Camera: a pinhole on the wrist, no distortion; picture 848 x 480 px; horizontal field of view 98.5 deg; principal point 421.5 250.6 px. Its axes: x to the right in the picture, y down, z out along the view. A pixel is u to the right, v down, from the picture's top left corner.
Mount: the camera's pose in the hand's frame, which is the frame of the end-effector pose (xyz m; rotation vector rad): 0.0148 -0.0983 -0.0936 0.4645 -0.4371 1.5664
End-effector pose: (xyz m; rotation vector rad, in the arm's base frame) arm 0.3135 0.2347 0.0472 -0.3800 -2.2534 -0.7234
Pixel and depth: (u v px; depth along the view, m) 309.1 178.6 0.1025
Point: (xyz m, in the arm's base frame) 0.2171 0.0789 0.0205
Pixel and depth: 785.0 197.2 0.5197
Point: -0.0648 0.6597 -0.2273
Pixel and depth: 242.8 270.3 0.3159
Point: 0.0709 -0.0307 -0.1488
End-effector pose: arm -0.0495 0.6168 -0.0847 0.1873 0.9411 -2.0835
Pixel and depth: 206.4 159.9 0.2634
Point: -0.3732 0.6695 0.1114
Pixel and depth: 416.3 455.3 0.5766
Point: -0.1064 0.6997 0.5570
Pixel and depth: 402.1 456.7 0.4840
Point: -0.1261 0.7149 0.4532
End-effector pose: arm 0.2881 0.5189 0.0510 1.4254 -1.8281 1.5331
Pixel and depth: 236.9 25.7 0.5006
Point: 0.6815 0.2493 0.5509
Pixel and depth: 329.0 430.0 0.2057
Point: 0.5565 0.5344 0.1061
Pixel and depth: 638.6 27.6 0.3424
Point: 0.3746 0.1574 0.1760
